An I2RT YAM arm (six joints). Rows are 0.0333 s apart.
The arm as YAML. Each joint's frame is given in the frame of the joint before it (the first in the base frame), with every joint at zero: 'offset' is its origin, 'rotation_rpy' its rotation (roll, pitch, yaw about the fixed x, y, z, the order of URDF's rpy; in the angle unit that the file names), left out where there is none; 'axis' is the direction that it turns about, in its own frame. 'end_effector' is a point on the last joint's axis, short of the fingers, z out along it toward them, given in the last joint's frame.
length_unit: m
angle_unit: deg
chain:
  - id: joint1
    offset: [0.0, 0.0, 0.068]
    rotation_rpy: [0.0, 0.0, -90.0]
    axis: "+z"
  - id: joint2
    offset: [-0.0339, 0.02, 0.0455]
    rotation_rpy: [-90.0, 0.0, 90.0]
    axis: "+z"
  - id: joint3
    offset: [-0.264, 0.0, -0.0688]
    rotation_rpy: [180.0, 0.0, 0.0]
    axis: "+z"
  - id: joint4
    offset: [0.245, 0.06, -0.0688]
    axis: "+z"
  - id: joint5
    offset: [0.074, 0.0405, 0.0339]
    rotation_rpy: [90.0, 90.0, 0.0]
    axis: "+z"
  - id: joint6
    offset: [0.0, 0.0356, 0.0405]
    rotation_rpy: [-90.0, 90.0, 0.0]
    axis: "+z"
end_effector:
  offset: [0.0, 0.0, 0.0]
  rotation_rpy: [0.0, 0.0, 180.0]
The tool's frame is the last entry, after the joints.
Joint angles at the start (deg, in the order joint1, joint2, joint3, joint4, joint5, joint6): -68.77 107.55 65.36 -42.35 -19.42 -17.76
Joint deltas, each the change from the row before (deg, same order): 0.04 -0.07 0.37 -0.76 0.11 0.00; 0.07 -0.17 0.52 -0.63 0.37 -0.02; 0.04 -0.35 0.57 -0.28 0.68 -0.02; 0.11 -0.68 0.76 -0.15 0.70 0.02; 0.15 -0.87 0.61 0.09 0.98 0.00; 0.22 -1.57 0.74 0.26 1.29 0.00; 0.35 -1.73 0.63 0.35 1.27 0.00; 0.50 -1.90 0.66 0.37 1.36 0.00; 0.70 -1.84 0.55 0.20 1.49 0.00; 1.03 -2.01 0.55 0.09 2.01 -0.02; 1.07 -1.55 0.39 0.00 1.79 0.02; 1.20 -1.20 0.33 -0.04 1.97 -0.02; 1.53 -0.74 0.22 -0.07 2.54 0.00
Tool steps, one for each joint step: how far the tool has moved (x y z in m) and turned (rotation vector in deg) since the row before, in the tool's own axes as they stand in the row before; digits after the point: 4 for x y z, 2 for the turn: -0.0004 0.0006 -0.0016 0.01 0.33 0.07; -0.0013 0.0007 -0.0026 0.36 0.08 -0.11; -0.0021 0.0005 -0.0038 0.83 -0.36 -0.26; -0.0034 0.0013 -0.0061 1.02 -0.93 -0.48; -0.0032 0.0015 -0.0066 1.36 -1.09 -0.60; -0.0044 0.0026 -0.0108 1.93 -1.91 -0.91; -0.0044 0.0033 -0.0113 1.91 -2.05 -1.02; -0.0049 0.0040 -0.0124 2.00 -2.23 -1.15; -0.0045 0.0048 -0.0116 1.94 -1.89 -1.19; -0.0048 0.0062 -0.0125 2.31 -1.82 -1.44; -0.0038 0.0059 -0.0095 1.85 -1.27 -1.23; -0.0035 0.0060 -0.0074 1.81 -0.85 -1.27; -0.0032 0.0071 -0.0045 2.02 -0.18 -1.44
